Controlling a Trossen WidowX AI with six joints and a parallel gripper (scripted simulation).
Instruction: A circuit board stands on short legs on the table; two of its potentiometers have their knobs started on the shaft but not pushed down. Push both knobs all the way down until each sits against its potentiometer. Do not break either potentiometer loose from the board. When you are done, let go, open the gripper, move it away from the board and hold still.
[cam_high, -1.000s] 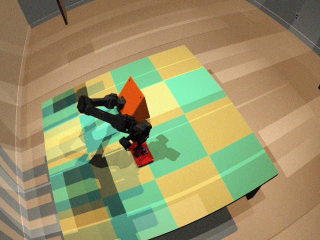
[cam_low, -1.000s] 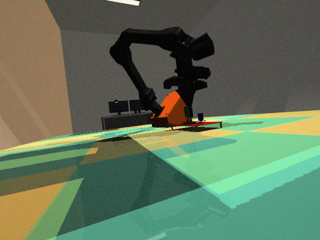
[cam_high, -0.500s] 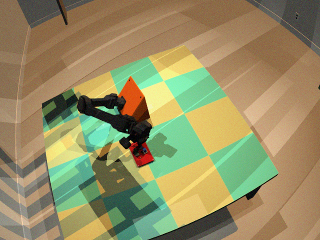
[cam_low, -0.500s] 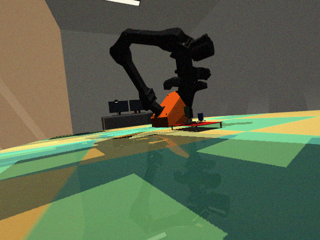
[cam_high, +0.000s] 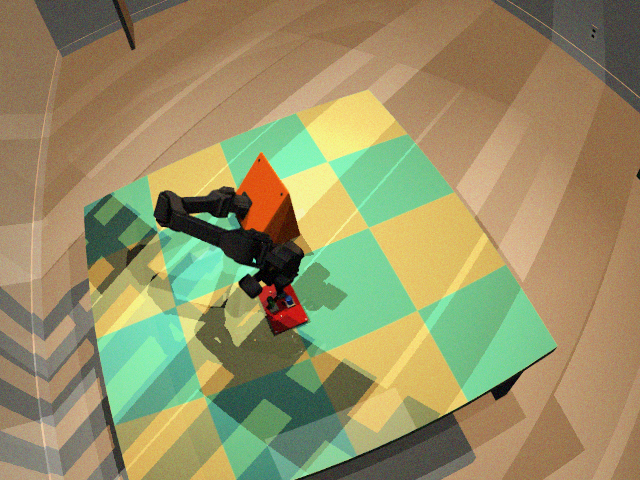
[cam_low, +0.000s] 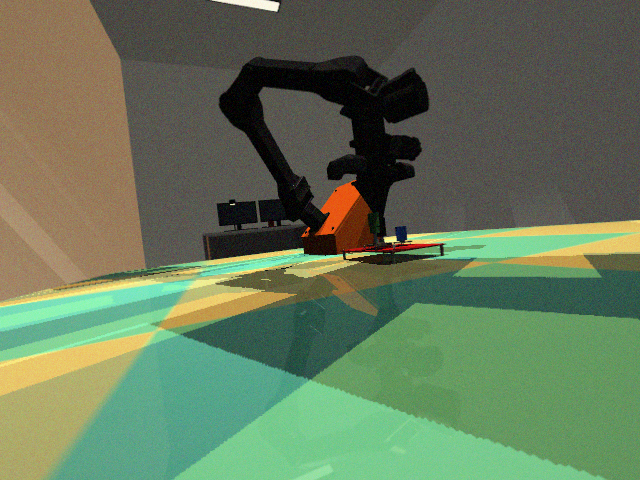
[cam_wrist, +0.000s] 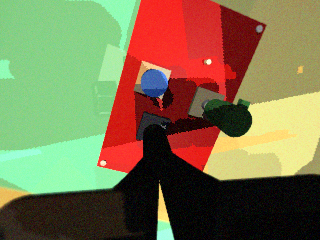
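My gripper tip is 3 cm short of the green knob, 4 cm to the left of it and 1 cm above it. From my gripper tip the other things lie so: black knob (3 cm below).
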